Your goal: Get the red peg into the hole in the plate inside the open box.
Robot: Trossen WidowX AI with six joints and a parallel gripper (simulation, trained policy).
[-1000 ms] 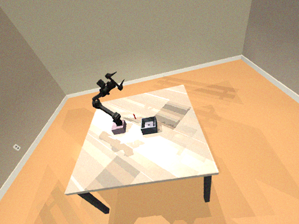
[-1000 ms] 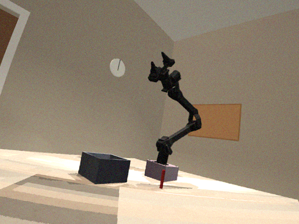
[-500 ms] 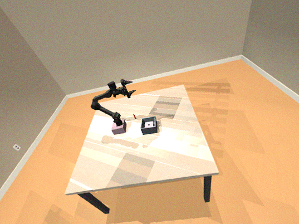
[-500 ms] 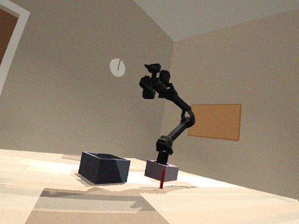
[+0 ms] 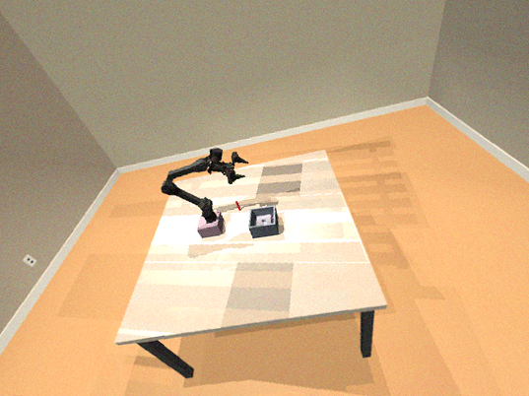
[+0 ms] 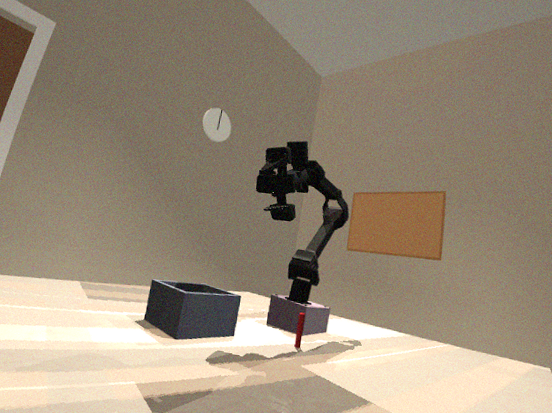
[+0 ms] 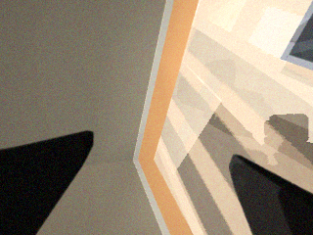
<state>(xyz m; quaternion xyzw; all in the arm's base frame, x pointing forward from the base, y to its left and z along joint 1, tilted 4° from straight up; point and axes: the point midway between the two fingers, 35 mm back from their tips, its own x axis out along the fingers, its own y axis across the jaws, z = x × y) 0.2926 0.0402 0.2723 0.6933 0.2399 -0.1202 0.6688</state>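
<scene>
My gripper tip is 150 mm past the red peg, 60 mm to the right of it and 310 mm above it. From my gripper tip the other things lie so: dark blue box (20 mm ahead, 140 mm to the right, 320 mm below); light plate (20 mm ahead, 140 mm to the right, 300 mm below).
</scene>
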